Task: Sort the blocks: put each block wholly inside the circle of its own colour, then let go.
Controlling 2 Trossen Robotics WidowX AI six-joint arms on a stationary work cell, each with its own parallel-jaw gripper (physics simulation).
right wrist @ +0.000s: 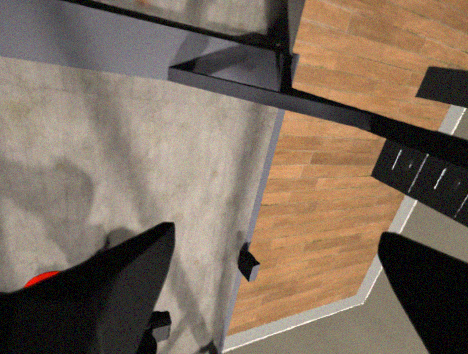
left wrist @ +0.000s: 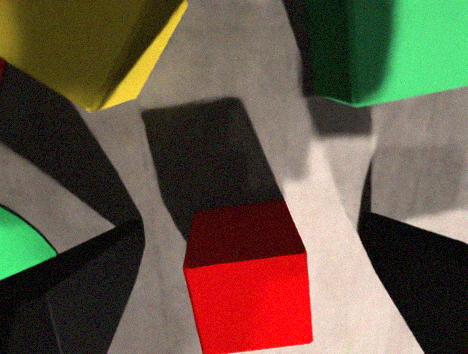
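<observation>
A red block stands on the grey table in the left wrist view, between the open fingers of my left gripper, touching neither. A yellow block is at the upper left and a green block at the upper right, both cut off by the frame's top. Part of the green circle shows at the left edge, partly behind the left finger. My right gripper is open and empty. Part of the red circle shows behind its left finger. The yellow circle does not show in either view.
In the right wrist view, a dark frame bar runs across the upper part of the grey table. A small dark bracket sits at the table's edge. The wooden floor lies beyond that edge. A sliver of red shows at the left wrist view's left edge.
</observation>
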